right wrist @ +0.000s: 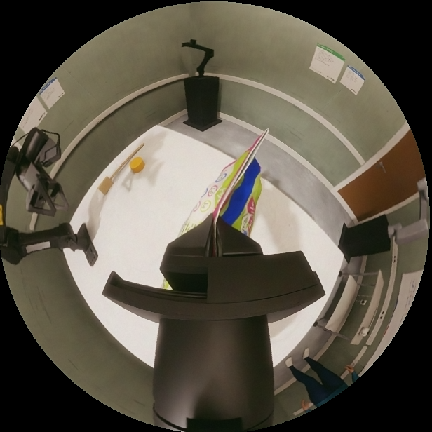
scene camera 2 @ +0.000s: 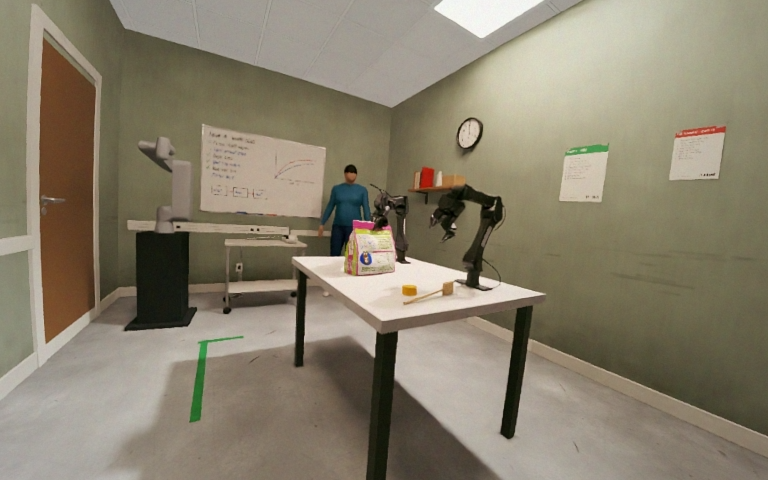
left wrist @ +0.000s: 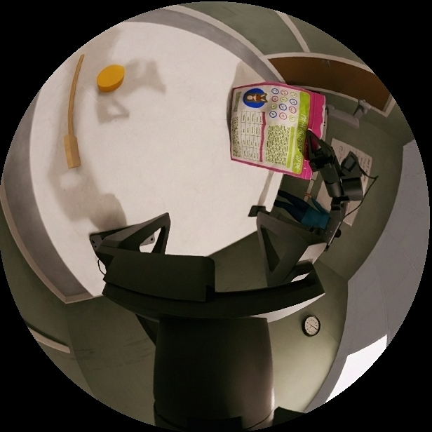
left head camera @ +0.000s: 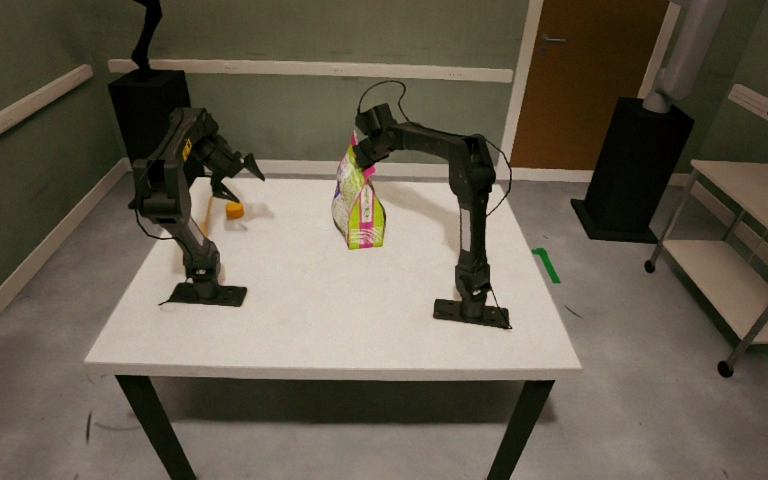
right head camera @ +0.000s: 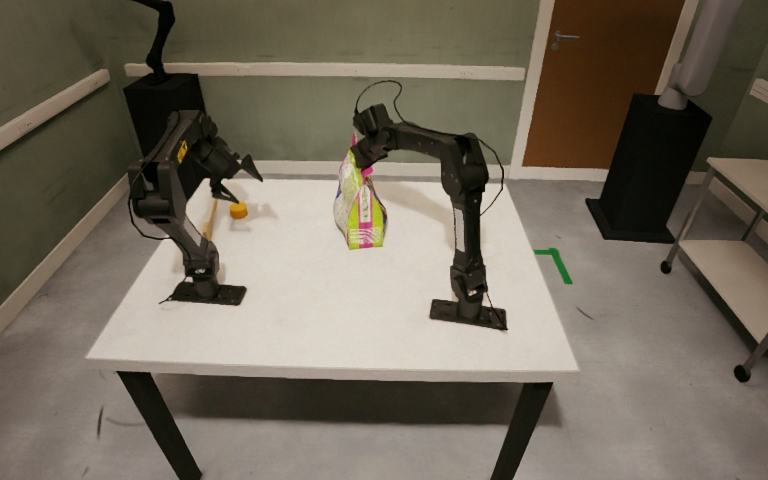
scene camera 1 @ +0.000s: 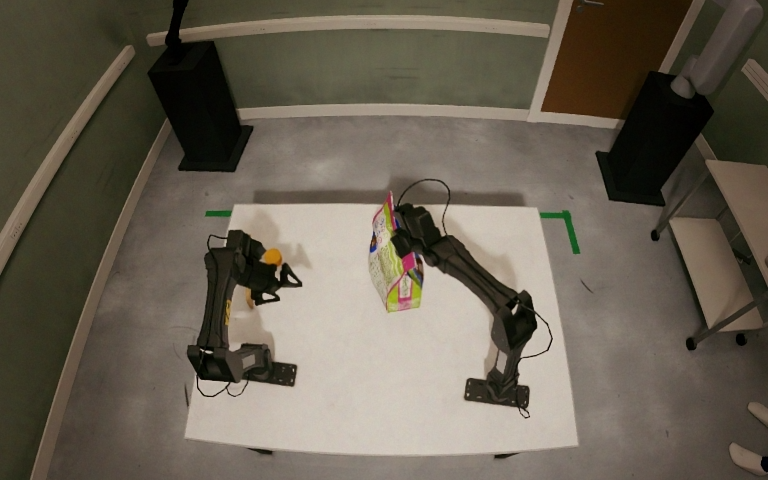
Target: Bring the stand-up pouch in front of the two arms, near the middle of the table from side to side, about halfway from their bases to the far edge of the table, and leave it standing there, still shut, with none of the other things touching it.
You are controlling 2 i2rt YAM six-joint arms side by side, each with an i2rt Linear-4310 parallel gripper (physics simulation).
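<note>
The pink, green and white stand-up pouch (left head camera: 367, 217) (right head camera: 365, 220) (scene camera 1: 385, 274) (scene camera 2: 376, 257) (left wrist: 270, 130) (right wrist: 241, 200) is upright, its base at or close to the table top; I cannot tell if it bears on it. It lies slightly right of the middle between the arms in scene camera 1, about halfway to the far edge. Its top looks closed. My right gripper (left head camera: 360, 160) (scene camera 1: 398, 242) (scene camera 2: 378, 225) (right wrist: 213, 217) is shut on its top edge. My left gripper (left head camera: 251, 190) (right head camera: 250, 191) (scene camera 1: 289, 291) (left wrist: 212, 216) is open and empty, above the table at the left, well apart from the pouch.
A round orange object (left head camera: 234, 210) (scene camera 2: 408, 289) (left wrist: 110, 78) (right wrist: 137, 164) and a wooden mallet (scene camera 2: 447, 288) (left wrist: 72, 150) (right wrist: 105, 185) lie near my left gripper, apart from the pouch. The white table (left head camera: 339, 339) (scene camera 1: 351, 407) carries both arm bases.
</note>
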